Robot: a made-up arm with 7 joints.
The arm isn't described. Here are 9 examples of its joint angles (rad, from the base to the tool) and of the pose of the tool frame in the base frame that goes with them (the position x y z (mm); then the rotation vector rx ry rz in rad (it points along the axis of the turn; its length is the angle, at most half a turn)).
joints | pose
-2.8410 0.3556 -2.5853 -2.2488 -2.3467 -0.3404 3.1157 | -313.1 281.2 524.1 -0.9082 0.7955 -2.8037
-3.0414 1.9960 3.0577 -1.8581 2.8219 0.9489 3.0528 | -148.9 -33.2 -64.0 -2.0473 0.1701 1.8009
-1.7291 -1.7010 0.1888 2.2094 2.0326 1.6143 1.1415 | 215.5 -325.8 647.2 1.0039 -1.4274 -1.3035
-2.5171 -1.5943 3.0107 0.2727 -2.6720 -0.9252 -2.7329 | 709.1 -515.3 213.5 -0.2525 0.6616 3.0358
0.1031 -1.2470 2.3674 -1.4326 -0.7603 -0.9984 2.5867 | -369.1 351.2 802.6 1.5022 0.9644 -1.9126
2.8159 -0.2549 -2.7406 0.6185 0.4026 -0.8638 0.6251 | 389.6 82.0 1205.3 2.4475 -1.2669 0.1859
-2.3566 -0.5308 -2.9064 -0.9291 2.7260 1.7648 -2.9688 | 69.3 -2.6 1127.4 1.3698 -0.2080 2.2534
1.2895 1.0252 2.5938 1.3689 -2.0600 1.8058 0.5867 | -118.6 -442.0 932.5 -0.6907 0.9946 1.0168
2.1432 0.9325 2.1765 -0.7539 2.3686 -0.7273 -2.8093 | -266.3 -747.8 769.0 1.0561 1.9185 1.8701
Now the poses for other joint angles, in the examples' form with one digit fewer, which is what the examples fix.
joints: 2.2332 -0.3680 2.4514 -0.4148 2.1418 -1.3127 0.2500
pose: 132 149 1260 2.351 -1.031 1.462
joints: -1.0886 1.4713 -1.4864 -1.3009 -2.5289 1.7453 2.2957
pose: 563 293 522 -2.123 -0.642 -0.916
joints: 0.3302 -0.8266 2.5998 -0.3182 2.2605 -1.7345 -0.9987
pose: -551 157 1036 0.446 1.860 2.037
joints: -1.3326 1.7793 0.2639 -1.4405 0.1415 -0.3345 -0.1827
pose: 59 613 711 2.171 1.896 0.258
